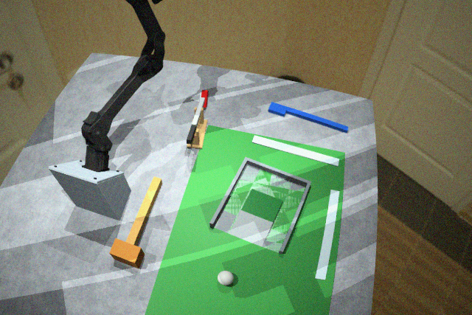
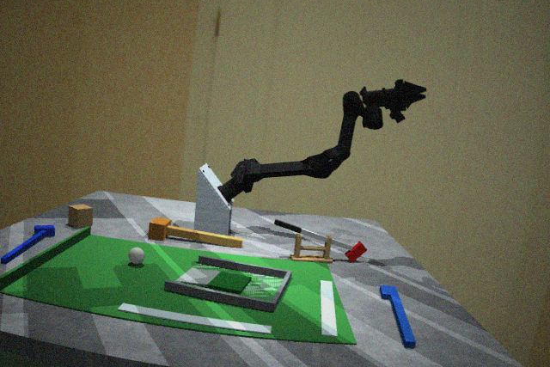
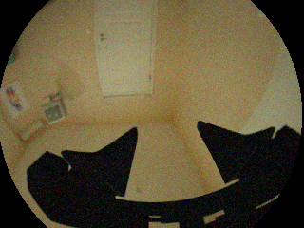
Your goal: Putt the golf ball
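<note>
The wooden stand lies 16 cm ahead of my gripper tip, 34 cm to the right of it and 51 cm below it. From my gripper tip the other things lie so: wooden cube: 12 cm ahead, 110 cm to the right, 52 cm below; then white golf ball: 39 cm ahead, 79 cm to the right, 52 cm below; then red putter: 16 cm ahead, 31 cm to the right, 48 cm below.
</note>
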